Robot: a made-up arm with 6 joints.
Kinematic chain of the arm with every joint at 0, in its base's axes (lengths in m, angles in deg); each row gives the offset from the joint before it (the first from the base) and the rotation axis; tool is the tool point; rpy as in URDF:
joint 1: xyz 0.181 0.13 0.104 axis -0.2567 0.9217 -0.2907
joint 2: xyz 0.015 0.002 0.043 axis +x
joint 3: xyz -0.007 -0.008 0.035 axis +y
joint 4: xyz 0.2 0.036 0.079 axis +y
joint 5: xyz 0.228 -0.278 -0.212 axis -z
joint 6: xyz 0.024 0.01 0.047 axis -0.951 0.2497 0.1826
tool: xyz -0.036 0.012 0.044 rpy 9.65 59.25 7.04
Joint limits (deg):
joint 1: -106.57..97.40
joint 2: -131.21..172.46
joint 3: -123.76..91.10
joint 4: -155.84..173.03
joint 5: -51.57..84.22
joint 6: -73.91..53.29
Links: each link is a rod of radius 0.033 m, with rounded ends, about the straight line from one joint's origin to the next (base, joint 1, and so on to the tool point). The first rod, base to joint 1, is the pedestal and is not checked.
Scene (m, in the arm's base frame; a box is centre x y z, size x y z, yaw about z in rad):
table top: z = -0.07
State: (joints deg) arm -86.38 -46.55 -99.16 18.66 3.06 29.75
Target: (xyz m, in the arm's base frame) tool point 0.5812 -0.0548 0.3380
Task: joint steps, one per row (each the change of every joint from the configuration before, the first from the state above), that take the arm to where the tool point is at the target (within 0.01 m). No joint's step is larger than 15 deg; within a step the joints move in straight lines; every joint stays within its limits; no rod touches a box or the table.
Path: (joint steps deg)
1: 13.96 6.68 11.65 -1.29 2.94 0.68
2: 13.97 6.67 11.65 -1.29 2.93 0.69
3: 13.96 6.68 11.64 -1.28 2.94 0.68
4: 13.97 6.67 11.65 -1.29 2.94 0.69
5: 13.96 6.68 11.65 -1.29 2.93 0.68
6: 13.96 6.67 11.65 -1.29 2.94 0.69

